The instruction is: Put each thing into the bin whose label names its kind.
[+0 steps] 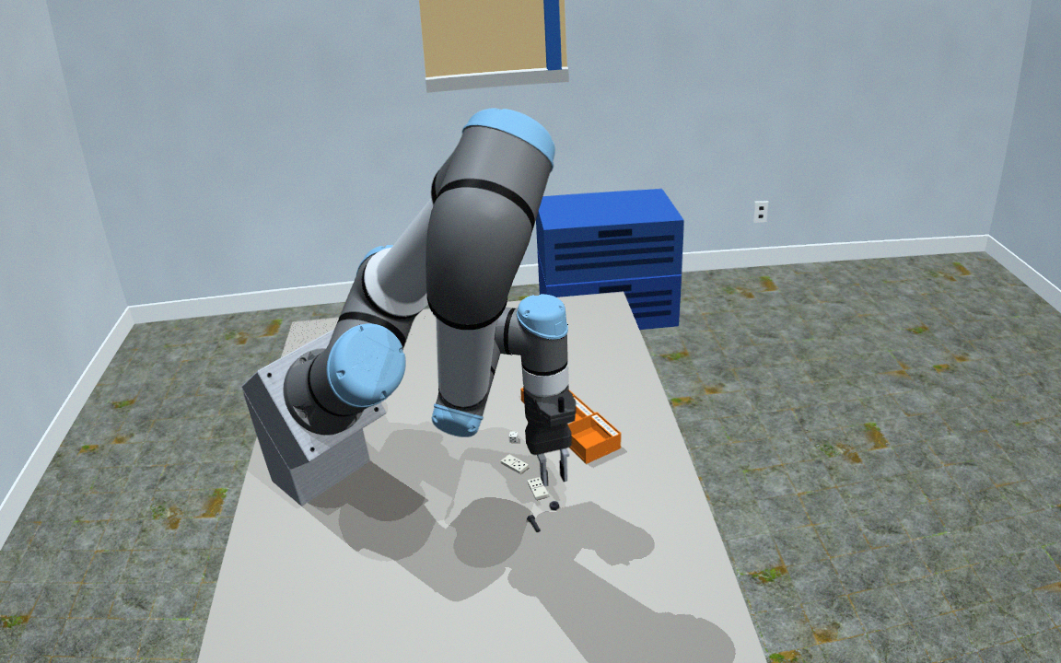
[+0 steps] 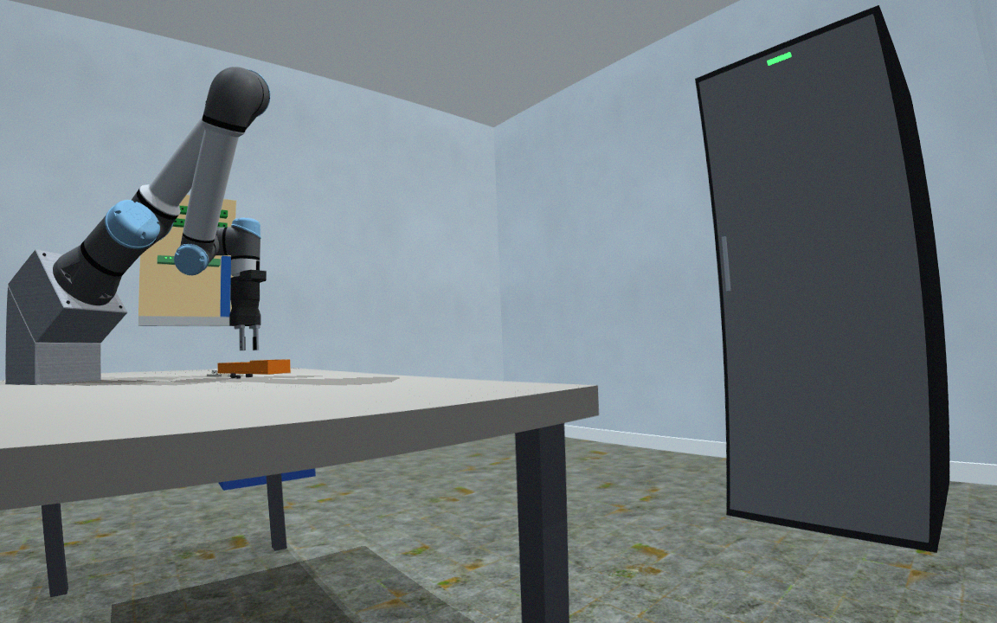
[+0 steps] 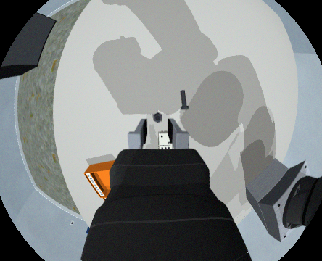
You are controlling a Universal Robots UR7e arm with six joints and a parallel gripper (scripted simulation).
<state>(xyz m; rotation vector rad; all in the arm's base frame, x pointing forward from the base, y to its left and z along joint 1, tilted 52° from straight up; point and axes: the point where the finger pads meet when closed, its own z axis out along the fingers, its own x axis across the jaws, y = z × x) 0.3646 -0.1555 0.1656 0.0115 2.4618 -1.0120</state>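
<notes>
Now: the black nut 8 cm below my hand. Also, from my hand: white die: 2 cm ahead, 21 cm to the left, 8 cm below; then black bolt: 6 cm behind, 2 cm to the right, 8 cm below; then grey piece: 14 cm ahead, 21 cm to the left, 7 cm below.
</notes>
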